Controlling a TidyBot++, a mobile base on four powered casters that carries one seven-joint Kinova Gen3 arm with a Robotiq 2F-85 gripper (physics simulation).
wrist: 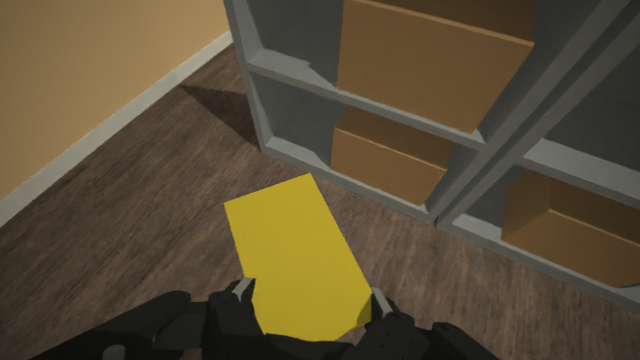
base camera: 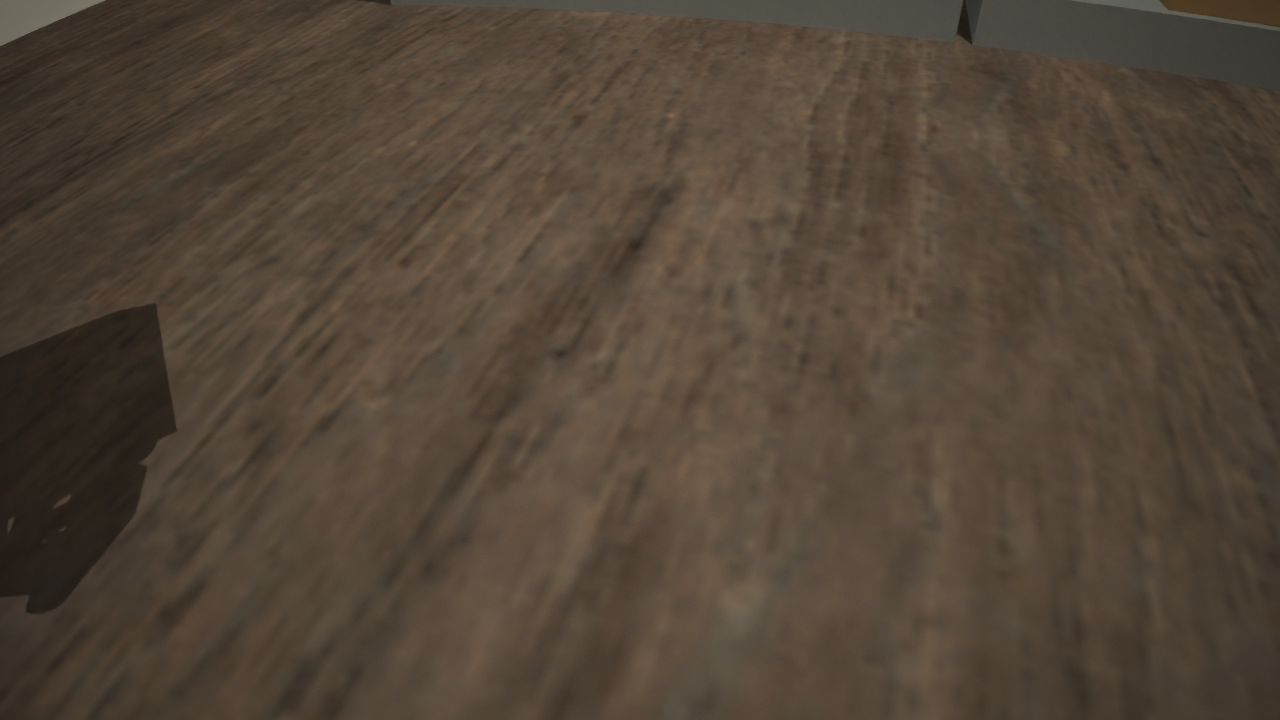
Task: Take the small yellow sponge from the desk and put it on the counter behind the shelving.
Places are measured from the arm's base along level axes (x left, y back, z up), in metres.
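Pixels of known places: gripper, fingertip midpoint: (wrist: 311,296).
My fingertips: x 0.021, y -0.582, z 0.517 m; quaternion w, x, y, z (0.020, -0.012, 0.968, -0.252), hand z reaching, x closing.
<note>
Behind a point stands the place of what it marks.
The yellow sponge (wrist: 300,250) {z 0.535, x 0.031, y -0.603 m} is between the two fingertips of my gripper (wrist: 311,296) {z 0.518, x 0.021, y -0.582 m} in the wrist view, held above the floor, its far end sticking out past the fingers. The gripper is shut on it. The grey shelving (wrist: 410,120) {z 0.127, x -0.194, y -1.185 m} (base camera: 680,16) {z -0.396, x -0.065, y -1.229 m} stands ahead and to the right in the wrist view, and its bottom edge shows along the top of the base view. The desk and the counter do not show in either view.
Brown boxes (wrist: 430,65) {z 0.302, x -0.195, y -1.206 m} (wrist: 385,155) {z -0.088, x -0.167, y -1.215 m} (wrist: 575,245) {z -0.167, x -0.868, y -0.975 m} sit in the shelving's compartments. A tan wall (wrist: 100,65) {z -0.069, x 1.239, y -1.566 m} with a pale baseboard (wrist: 100,137) {z -0.361, x 1.303, y -1.341 m} runs along the left. Wood floor (wrist: 165,165) {z -0.396, x 0.890, y -1.238 m} (base camera: 626,358) {z -0.396, x 0.019, y -0.480 m} lies between wall and shelving. A dark shadow (base camera: 80,447) {z -0.396, x 0.401, y -0.411 m} falls at the base view's left.
</note>
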